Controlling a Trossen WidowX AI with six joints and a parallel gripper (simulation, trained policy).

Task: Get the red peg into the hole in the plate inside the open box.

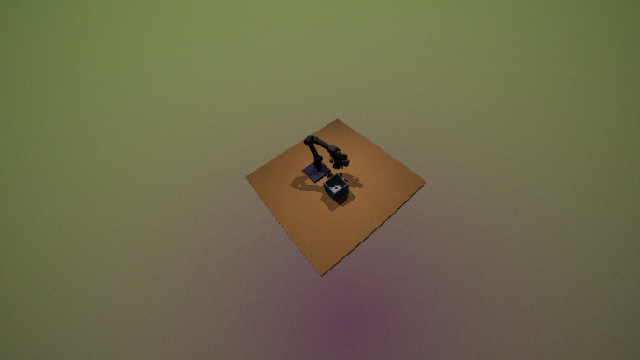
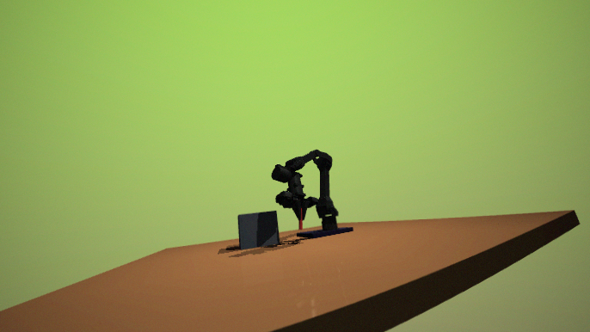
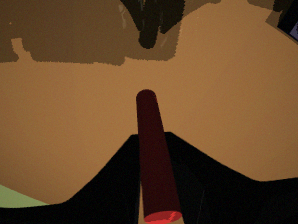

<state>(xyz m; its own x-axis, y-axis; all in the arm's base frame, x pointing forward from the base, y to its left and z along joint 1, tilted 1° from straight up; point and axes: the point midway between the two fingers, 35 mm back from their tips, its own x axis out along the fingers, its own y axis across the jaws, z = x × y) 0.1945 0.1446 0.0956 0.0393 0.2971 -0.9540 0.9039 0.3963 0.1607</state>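
Right now the pale plate is 190 mm to the right of my gripper tip, 150 mm ahead of it and 40 mm below it. Also, from my gripper tip: red peg (10 mm to the right, 10 mm above).
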